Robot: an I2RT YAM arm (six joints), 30 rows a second.
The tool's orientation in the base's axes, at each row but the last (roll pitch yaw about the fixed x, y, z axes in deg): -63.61 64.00 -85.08; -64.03 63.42 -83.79; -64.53 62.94 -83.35; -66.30 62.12 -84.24; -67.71 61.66 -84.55; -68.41 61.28 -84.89; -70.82 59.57 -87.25; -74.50 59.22 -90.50; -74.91 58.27 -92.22
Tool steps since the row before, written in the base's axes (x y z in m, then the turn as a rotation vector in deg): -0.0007 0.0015 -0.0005 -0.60 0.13 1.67; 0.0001 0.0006 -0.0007 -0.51 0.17 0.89; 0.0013 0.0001 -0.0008 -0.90 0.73 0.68; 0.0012 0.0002 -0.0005 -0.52 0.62 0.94; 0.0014 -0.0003 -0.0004 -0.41 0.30 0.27; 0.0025 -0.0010 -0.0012 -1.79 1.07 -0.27; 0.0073 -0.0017 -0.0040 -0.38 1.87 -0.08; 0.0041 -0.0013 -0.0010 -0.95 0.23 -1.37; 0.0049 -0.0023 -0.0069 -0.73 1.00 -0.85
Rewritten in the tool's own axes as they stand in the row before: -0.0002 0.0012 -0.0012 -1.58 -0.77 -0.27; 0.0004 0.0008 -0.0002 -0.90 -0.39 -0.35; 0.0007 0.0008 0.0010 -0.98 0.04 -0.92; 0.0004 0.0008 0.0010 -1.14 -0.04 -0.48; 0.0006 0.0003 0.0013 -0.40 0.01 -0.42; 0.0016 0.0004 0.0024 -0.35 0.50 -2.01; 0.0045 0.0026 0.0067 -0.89 1.48 -0.82; 0.0015 0.0005 0.0041 1.06 0.60 -1.16; 0.0070 0.0031 0.0043 0.21 1.03 -1.07
